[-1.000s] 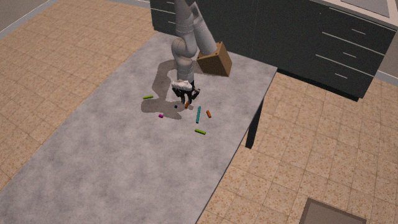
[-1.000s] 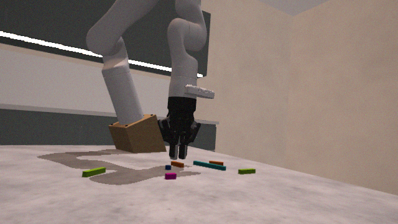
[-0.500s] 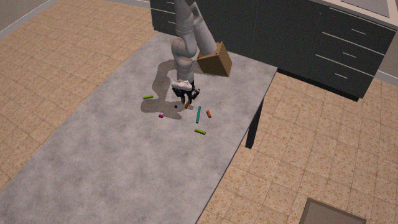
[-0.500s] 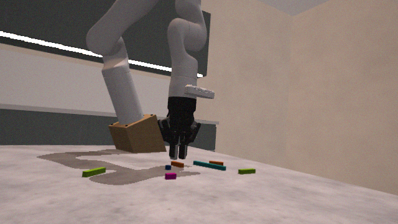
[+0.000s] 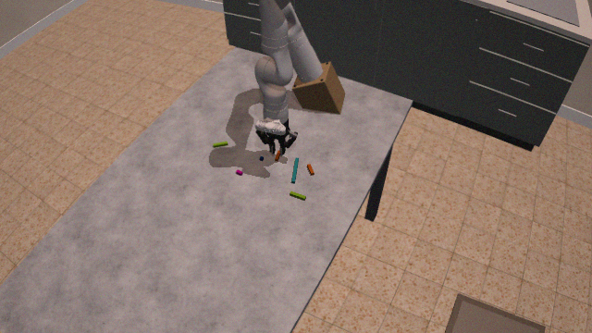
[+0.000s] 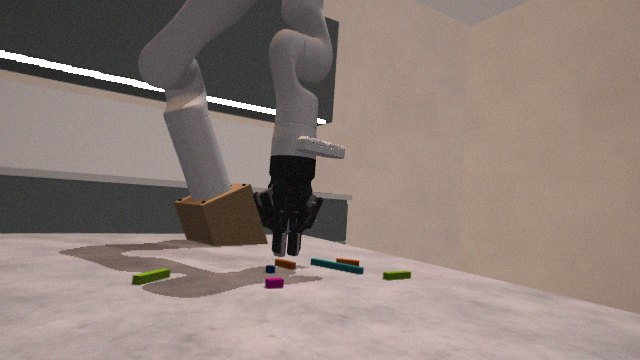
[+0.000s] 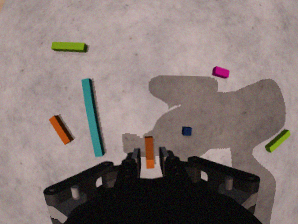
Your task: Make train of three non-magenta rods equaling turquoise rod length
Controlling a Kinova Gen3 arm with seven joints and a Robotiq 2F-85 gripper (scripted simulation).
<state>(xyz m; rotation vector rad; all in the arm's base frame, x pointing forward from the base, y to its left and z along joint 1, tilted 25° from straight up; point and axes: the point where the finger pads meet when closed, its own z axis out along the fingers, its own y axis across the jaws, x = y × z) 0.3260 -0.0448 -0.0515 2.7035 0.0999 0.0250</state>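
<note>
My gripper is now 3 cm short of the blue rod, 5 cm to the left of it and 3 cm above it. From my hand the other things lie so: turquoise rod 4 cm ahead, 7 cm to the left, 3 cm below; then magenta rod 11 cm ahead, 9 cm to the right, 3 cm below.
</note>
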